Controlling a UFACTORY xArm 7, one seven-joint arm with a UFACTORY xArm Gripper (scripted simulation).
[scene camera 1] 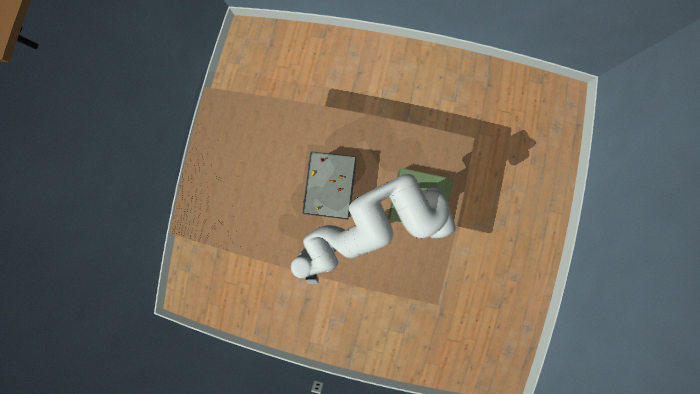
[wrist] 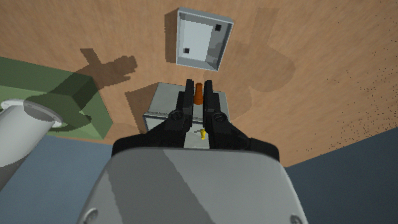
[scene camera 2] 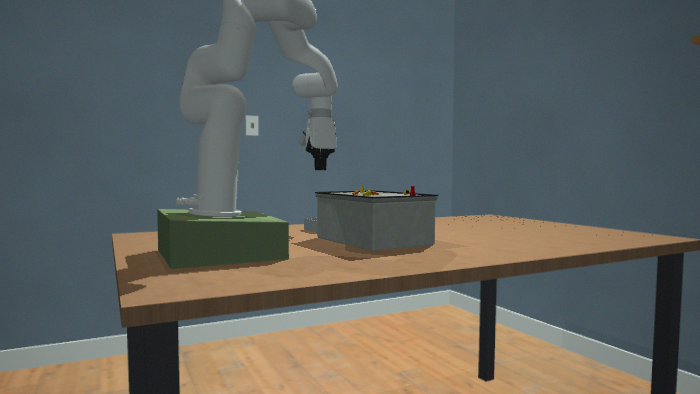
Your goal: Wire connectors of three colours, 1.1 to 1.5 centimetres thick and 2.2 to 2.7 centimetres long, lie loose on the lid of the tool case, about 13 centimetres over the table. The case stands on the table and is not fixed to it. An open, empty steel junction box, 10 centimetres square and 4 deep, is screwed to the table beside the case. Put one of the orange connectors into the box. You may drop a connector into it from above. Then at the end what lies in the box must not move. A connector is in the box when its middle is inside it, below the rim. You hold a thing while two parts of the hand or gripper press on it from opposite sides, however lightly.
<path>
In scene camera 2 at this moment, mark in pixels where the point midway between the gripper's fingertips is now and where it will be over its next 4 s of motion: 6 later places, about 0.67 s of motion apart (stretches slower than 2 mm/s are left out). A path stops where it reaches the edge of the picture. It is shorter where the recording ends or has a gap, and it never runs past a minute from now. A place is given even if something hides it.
My gripper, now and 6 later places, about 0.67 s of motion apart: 320, 170; 320, 189; 320, 225; 320, 224; 320, 171; 320, 169; 320, 161
</path>
